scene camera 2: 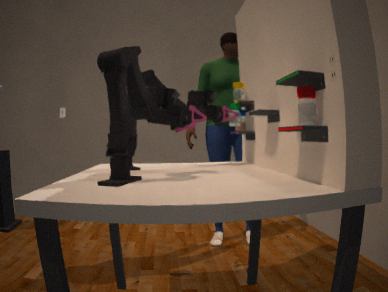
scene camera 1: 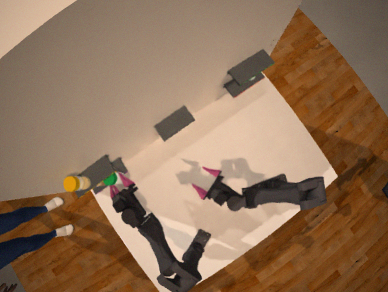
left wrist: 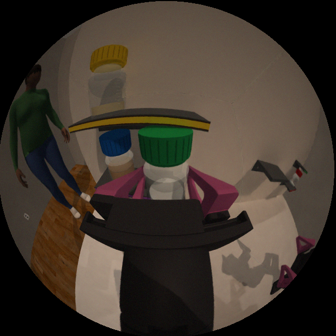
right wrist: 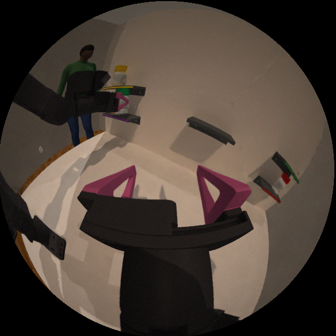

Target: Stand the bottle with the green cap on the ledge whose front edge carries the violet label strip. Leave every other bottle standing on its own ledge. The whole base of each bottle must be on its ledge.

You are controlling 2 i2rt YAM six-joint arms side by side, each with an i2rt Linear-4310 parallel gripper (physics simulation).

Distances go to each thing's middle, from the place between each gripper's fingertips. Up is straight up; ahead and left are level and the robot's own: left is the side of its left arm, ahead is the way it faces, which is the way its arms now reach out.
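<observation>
The yellow-strip ledge (left wrist: pixel 135 111) has my left hand 5 cm to the right of it, 4 cm short of it and 6 cm below it. The plain ledge (scene camera 1: pixel 181 118) is 34 cm to the right of my left hand, 1 cm ahead of it and 1 cm below it. As for the yellow-capped bottle (left wrist: pixel 106 85), I find it 4 cm ahead of my left hand, 9 cm to the left of it and 12 cm above it, while the green-capped bottle (left wrist: pixel 165 149) is 1 cm behind my left hand.
The plain ledge is 7 cm to the right of my right hand, 3 cm above it and 23 cm ahead of it. The yellow-strip ledge is 33 cm to the left of my right hand, 26 cm ahead of it and 10 cm above it. The yellow-capped bottle is 26 cm ahead of my right hand as well, 16 cm above it and 37 cm to the left of it. I find the green-capped bottle 4 cm above my right hand, 28 cm to the left of it and 21 cm ahead of it.
</observation>
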